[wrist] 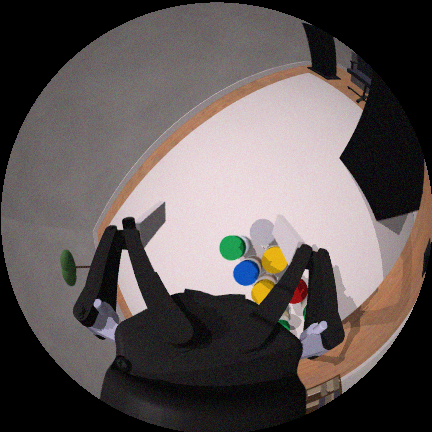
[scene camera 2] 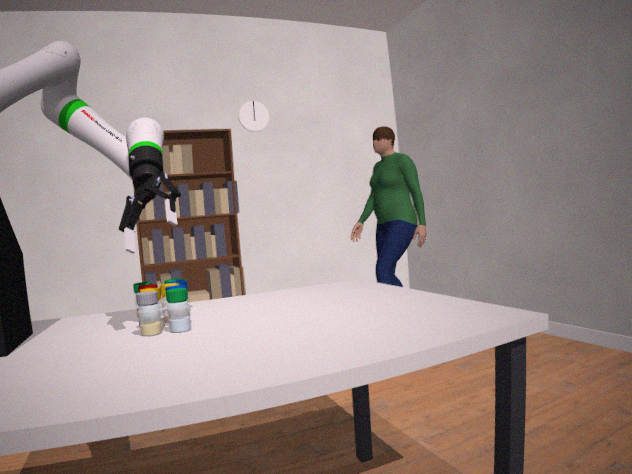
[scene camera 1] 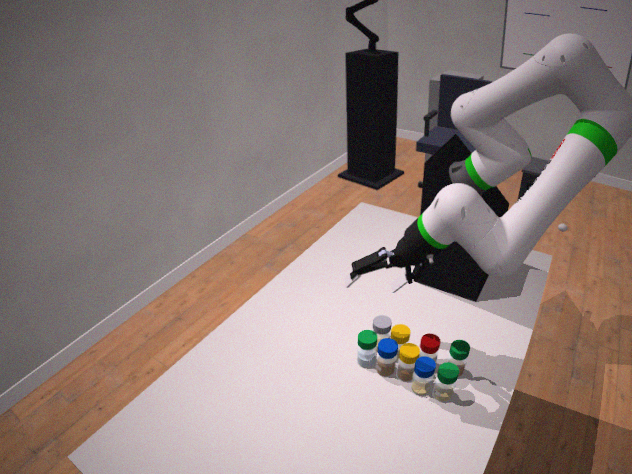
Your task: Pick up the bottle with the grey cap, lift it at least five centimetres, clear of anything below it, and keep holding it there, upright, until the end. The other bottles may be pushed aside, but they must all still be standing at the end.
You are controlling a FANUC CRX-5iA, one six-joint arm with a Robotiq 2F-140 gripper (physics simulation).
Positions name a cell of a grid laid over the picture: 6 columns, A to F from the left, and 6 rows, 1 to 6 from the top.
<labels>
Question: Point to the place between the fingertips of my gripper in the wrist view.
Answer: D4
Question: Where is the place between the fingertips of my gripper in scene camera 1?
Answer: D4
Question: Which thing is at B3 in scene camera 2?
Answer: My gripper.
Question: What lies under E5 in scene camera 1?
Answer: A blue-capped bottle.
</labels>
